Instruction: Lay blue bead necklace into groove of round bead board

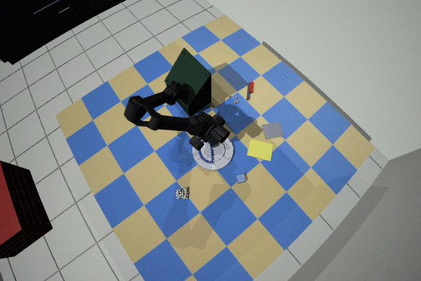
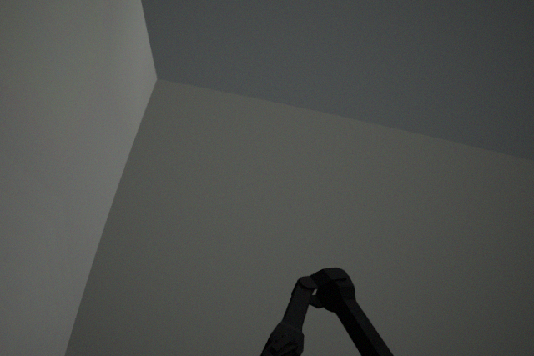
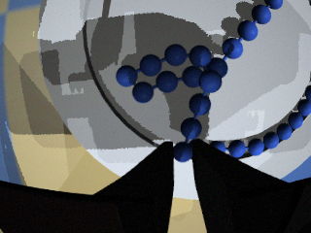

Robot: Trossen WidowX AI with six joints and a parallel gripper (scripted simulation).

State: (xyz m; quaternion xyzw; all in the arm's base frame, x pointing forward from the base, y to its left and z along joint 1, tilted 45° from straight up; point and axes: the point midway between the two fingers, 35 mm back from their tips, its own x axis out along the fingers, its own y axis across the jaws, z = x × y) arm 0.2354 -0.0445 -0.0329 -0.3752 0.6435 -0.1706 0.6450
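Right now the round white bead board is 60 mm ahead of my gripper tip, 10 mm to the right of it and 10 mm below it. Round my gripper tip: small blue cube: 250 mm ahead, 20 mm to the left, 10 mm below; grey square: 140 mm ahead, 310 mm to the left, 20 mm below; yellow pad: 190 mm ahead, 190 mm to the left, 20 mm below.
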